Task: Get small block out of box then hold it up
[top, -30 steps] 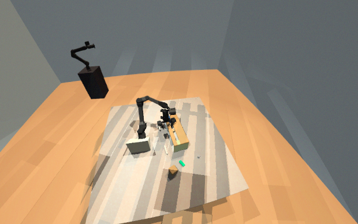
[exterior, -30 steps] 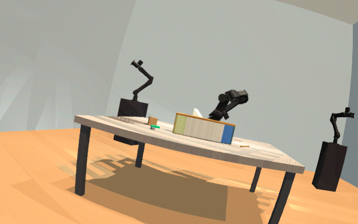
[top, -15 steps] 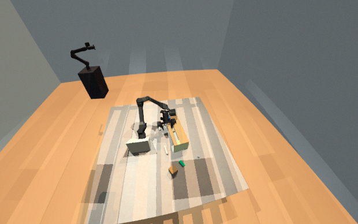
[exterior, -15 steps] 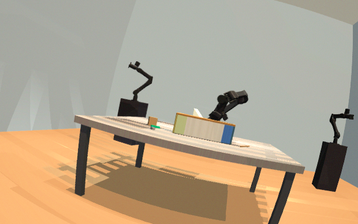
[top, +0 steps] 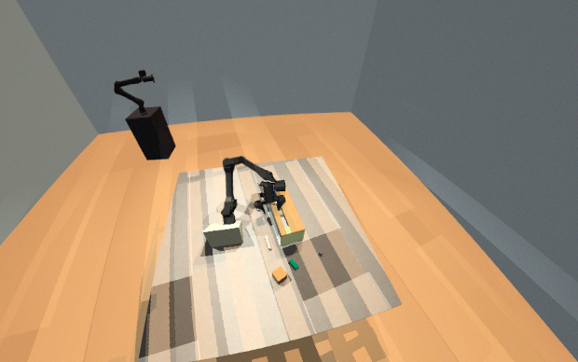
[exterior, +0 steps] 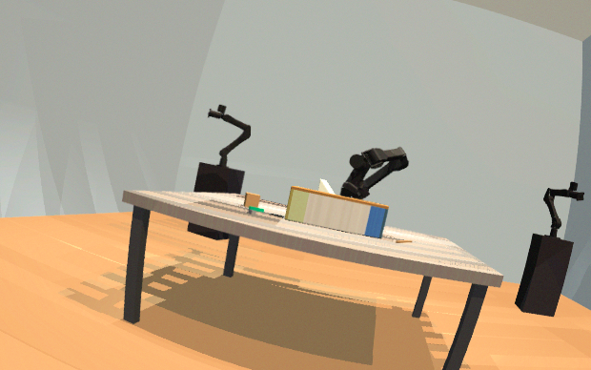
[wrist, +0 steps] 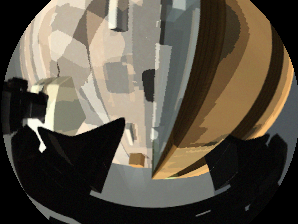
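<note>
My gripper tip is 50 mm short of the tan block and 10 mm to the left of it. From my gripper tip the other things lie so: green piece: 110 mm ahead, 310 mm to the right, 80 mm below; then grey item: 280 mm ahead, 260 mm to the right, 80 mm below.
</note>
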